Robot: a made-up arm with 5 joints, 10 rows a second.
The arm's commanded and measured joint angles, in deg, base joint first. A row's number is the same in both.
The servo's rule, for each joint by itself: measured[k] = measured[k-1] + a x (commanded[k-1-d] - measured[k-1]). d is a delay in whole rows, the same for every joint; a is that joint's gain. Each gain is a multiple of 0.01, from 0.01 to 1. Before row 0 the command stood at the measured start. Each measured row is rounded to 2 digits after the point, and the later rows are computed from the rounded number. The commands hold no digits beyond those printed.
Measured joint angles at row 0:
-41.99, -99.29, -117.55, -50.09, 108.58
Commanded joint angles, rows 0 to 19:
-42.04, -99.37, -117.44, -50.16, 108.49
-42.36, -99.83, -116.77, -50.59, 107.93
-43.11, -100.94, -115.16, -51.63, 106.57
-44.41, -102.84, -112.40, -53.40, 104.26
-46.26, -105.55, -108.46, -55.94, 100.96
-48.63, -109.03, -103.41, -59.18, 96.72
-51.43, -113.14, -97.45, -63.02, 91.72
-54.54, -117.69, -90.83, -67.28, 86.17
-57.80, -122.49, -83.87, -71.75, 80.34
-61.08, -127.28, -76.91, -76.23, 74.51
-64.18, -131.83, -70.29, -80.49, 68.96
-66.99, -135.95, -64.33, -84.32, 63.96
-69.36, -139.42, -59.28, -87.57, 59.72
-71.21, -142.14, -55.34, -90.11, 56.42
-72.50, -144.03, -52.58, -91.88, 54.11
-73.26, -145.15, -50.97, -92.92, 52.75
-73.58, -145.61, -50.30, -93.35, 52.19
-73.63, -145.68, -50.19, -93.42, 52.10
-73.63, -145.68, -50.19, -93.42, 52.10
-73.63, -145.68, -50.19, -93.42, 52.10
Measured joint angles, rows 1 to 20:
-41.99, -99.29, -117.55, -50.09, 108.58
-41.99, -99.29, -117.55, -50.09, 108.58
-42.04, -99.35, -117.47, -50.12, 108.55
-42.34, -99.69, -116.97, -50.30, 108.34
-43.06, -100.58, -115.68, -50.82, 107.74
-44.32, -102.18, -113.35, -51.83, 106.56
-46.12, -104.57, -109.88, -53.43, 104.66
-48.45, -107.74, -105.29, -55.67, 101.96
-51.22, -111.57, -99.72, -58.54, 98.48
-54.31, -115.92, -93.41, -61.95, 94.29
-57.56, -120.58, -86.64, -65.77, 89.55
-60.83, -125.34, -79.73, -69.85, 84.44
-63.95, -129.95, -73.03, -74.00, 79.18
-66.78, -134.21, -66.85, -78.02, 74.01
-69.18, -137.91, -61.48, -81.74, 69.15
-71.07, -140.91, -57.12, -85.00, 64.82
-72.40, -143.13, -53.90, -87.68, 61.18
-73.20, -144.56, -51.82, -89.72, 58.31
-73.55, -145.31, -50.74, -91.14, 56.23
-73.62, -145.57, -50.35, -92.03, 54.83
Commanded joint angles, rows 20 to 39:
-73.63, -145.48, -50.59, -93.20, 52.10
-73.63, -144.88, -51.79, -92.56, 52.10
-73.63, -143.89, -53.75, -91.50, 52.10
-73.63, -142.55, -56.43, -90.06, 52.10
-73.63, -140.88, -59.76, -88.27, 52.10
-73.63, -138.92, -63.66, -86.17, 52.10
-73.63, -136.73, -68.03, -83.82, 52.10
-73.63, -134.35, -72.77, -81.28, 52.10
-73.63, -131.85, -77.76, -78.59, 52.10
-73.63, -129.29, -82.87, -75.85, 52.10
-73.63, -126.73, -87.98, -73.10, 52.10
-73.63, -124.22, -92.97, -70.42, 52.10
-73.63, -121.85, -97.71, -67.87, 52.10
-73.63, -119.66, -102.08, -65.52, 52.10
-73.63, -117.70, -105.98, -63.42, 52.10
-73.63, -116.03, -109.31, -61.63, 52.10
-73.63, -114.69, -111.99, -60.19, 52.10
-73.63, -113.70, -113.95, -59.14, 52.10
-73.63, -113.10, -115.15, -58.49, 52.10
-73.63, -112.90, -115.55, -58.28, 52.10
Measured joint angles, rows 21 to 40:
-73.63, -145.65, -50.24, -92.57, 53.90
-73.63, -145.67, -50.20, -92.90, 53.29
-73.63, -145.54, -50.48, -93.02, 52.89
-73.63, -145.07, -51.41, -92.84, 52.62
-73.63, -144.23, -53.07, -92.32, 52.44
-73.63, -143.04, -55.46, -91.44, 52.32
-73.63, -141.51, -58.51, -90.20, 52.25
-73.63, -139.67, -62.17, -88.63, 52.20
-73.63, -137.58, -66.33, -86.75, 52.17
-73.63, -135.29, -70.90, -84.62, 52.15
-73.63, -132.85, -75.77, -82.27, 52.13
-73.63, -130.32, -80.81, -79.77, 52.12
-73.63, -127.77, -85.90, -77.17, 52.11
-73.63, -125.25, -90.92, -74.54, 52.11
-73.63, -122.84, -95.74, -71.94, 52.11
-73.63, -120.58, -100.24, -69.44, 52.11
-73.63, -118.54, -104.32, -67.09, 52.11
-73.63, -116.76, -107.86, -64.96, 52.11
-73.63, -115.29, -110.79, -63.10, 52.11
-73.63, -114.16, -113.03, -61.56, 52.11

